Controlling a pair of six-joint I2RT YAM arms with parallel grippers.
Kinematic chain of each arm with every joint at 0, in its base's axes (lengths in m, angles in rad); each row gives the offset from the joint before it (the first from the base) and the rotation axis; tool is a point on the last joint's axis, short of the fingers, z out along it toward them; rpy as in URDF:
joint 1: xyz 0 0 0.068 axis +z
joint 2: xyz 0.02 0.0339 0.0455 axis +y
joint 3: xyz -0.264 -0.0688 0 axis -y
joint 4: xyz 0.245 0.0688 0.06 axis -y
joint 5: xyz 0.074 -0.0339 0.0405 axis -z
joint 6: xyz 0.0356 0 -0.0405 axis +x
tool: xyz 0 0 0 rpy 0 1.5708 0
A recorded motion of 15 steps. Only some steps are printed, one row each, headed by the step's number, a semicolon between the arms.
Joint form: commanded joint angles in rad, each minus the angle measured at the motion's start. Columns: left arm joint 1, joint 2, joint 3, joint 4, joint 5, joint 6; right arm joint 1, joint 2, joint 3, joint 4, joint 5, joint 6.
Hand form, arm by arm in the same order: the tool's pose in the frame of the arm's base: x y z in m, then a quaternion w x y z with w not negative. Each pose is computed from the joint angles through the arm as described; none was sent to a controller.
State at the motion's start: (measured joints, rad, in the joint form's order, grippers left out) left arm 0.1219 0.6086 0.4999 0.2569 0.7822 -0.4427; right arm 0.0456 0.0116 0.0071 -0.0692 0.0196 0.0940
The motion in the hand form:
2: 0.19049 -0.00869 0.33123 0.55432 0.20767 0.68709 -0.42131; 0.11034 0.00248 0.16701 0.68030 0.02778 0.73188 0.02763
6: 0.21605 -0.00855 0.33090 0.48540 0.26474 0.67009 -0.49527; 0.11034 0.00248 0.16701 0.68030 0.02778 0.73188 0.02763
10: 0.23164 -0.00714 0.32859 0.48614 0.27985 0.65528 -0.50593; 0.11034 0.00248 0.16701 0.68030 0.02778 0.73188 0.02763
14: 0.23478 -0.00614 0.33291 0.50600 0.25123 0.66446 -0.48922; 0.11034 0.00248 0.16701 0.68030 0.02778 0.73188 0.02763
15: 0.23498 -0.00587 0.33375 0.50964 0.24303 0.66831 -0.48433; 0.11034 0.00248 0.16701 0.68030 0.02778 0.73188 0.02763
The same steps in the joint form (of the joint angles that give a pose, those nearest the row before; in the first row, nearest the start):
2: -0.0038 0.2422 0.2098 -0.1782 0.2784 0.1408; -0.0137 -0.0049 -0.0015 -0.0027 0.0095 -0.0133
6: -0.0027 0.3952 0.2884 -0.1789 0.5062 0.1556; -0.0137 -0.0049 -0.0015 -0.0027 0.0095 -0.0133
10: -0.0031 0.4681 0.2888 -0.0329 0.5451 0.1030; -0.0137 -0.0049 -0.0015 -0.0027 0.0095 -0.0133
14: -0.0038 0.4696 0.2956 -0.0034 0.4658 0.0633; -0.0137 -0.0049 -0.0015 -0.0027 0.0095 -0.0133
15: -0.0038 0.4673 0.2995 -0.0141 0.4444 0.0633; -0.0137 -0.0049 -0.0015 -0.0027 0.0095 -0.0133

